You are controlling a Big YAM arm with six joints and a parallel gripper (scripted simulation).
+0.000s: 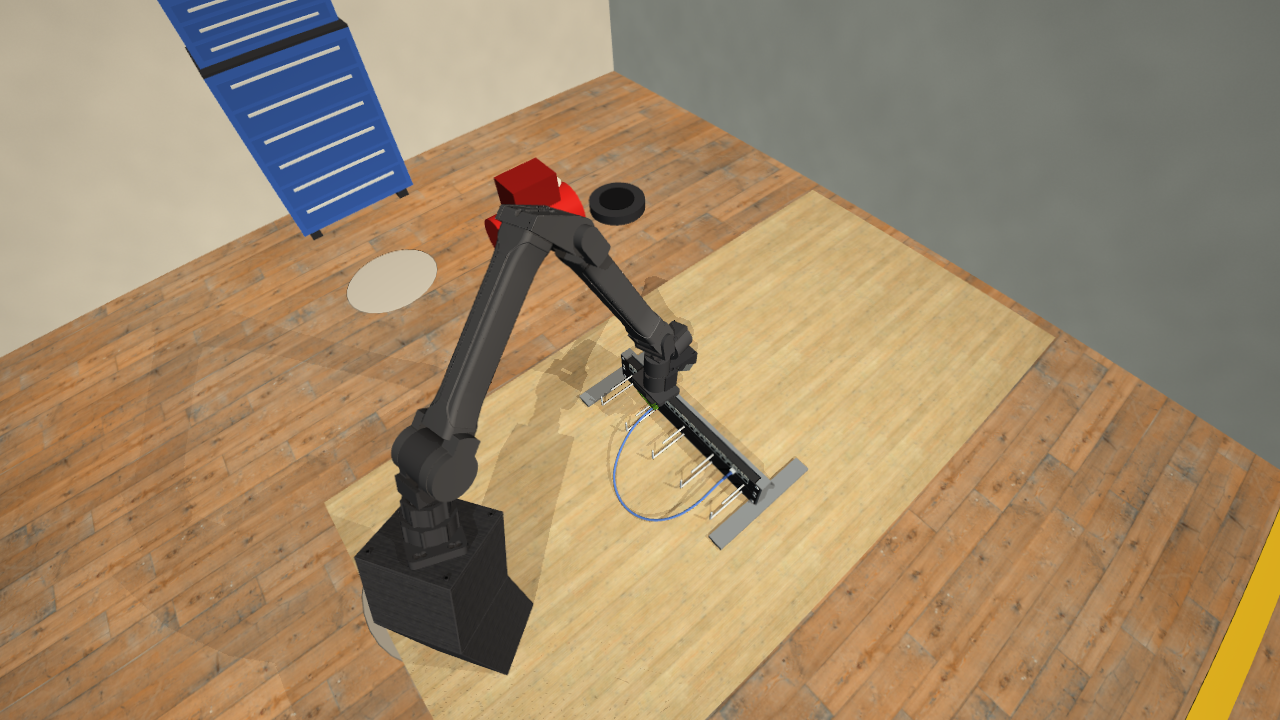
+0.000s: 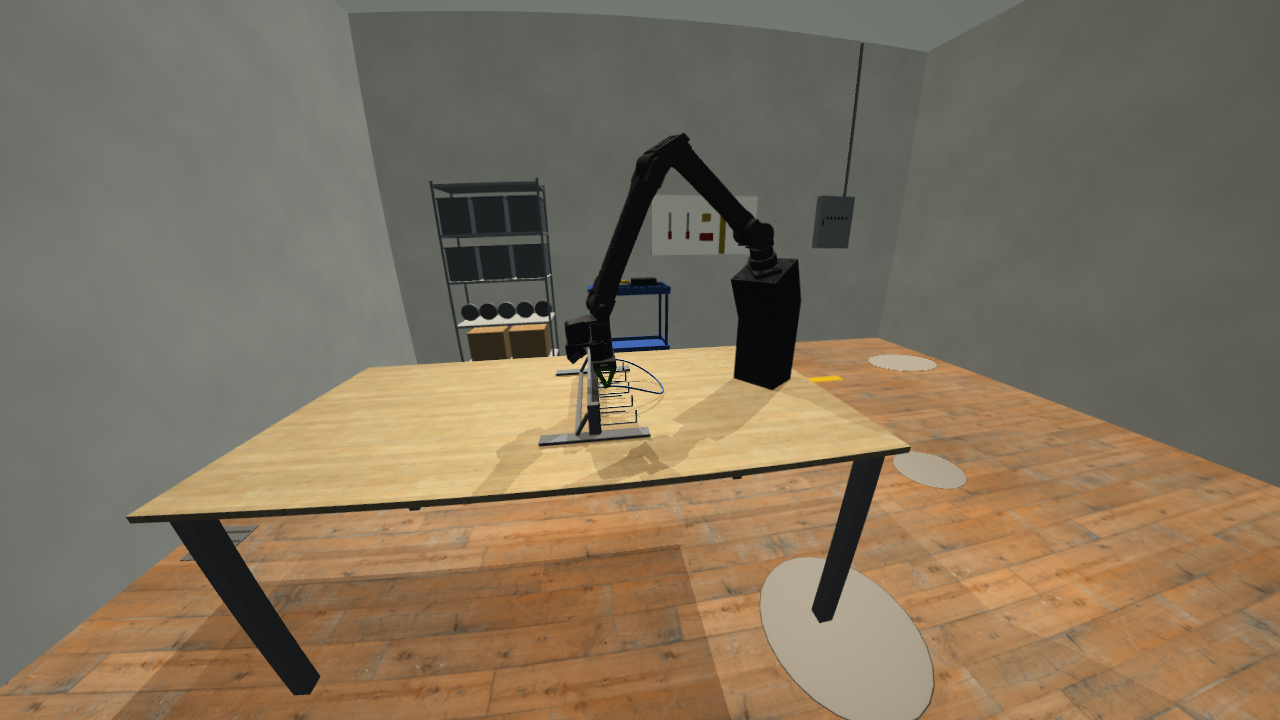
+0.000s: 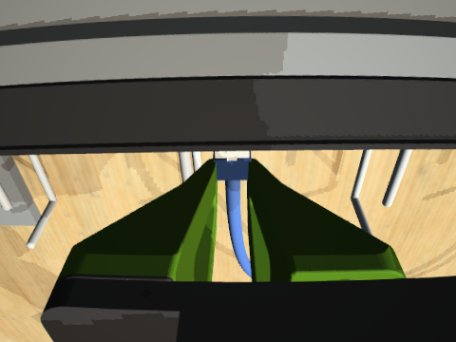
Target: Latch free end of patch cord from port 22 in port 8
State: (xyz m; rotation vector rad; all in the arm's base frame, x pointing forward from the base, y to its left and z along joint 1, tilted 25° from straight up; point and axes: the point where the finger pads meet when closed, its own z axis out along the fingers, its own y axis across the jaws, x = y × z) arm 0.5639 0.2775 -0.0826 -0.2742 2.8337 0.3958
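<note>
Right now the cord plug is 2 cm ahead of my hand and 1 cm to the left of it.
</note>
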